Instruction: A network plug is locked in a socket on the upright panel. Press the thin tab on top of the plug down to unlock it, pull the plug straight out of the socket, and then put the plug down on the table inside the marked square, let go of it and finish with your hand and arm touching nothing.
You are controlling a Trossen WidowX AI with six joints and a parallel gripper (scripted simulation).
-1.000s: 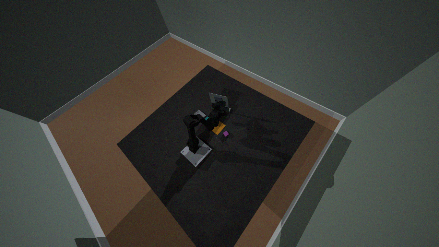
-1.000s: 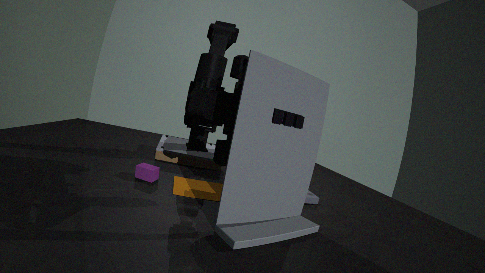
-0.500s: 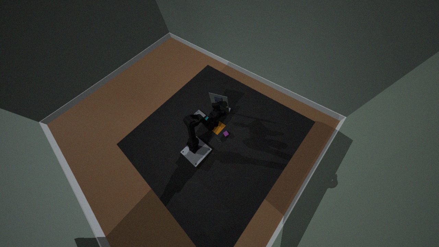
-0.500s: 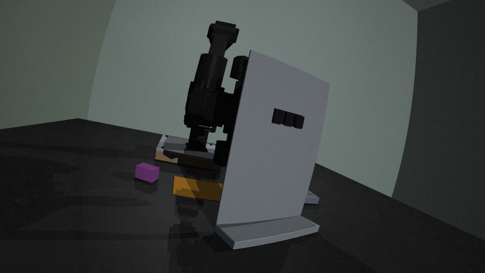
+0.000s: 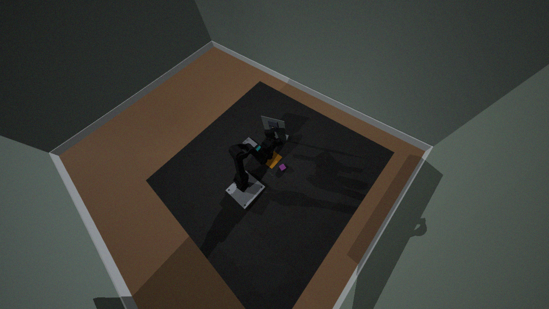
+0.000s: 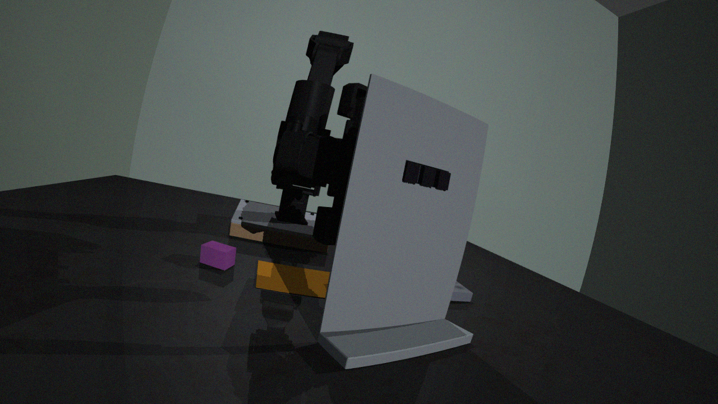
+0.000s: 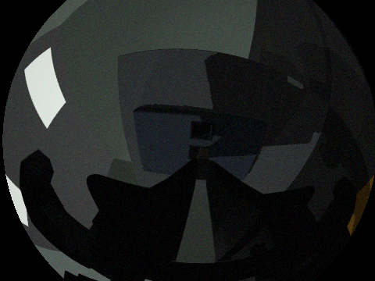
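Right now my gripper tip is 14 cm past the orange marked square, 6 cm to the left of it and 17 cm above it. The rest, counted from my gripper tip: upright panel 3 cm ahead, 1 cm to the left, 6 cm below; flat grey tile 13 cm behind, 15 cm to the left, 16 cm below.
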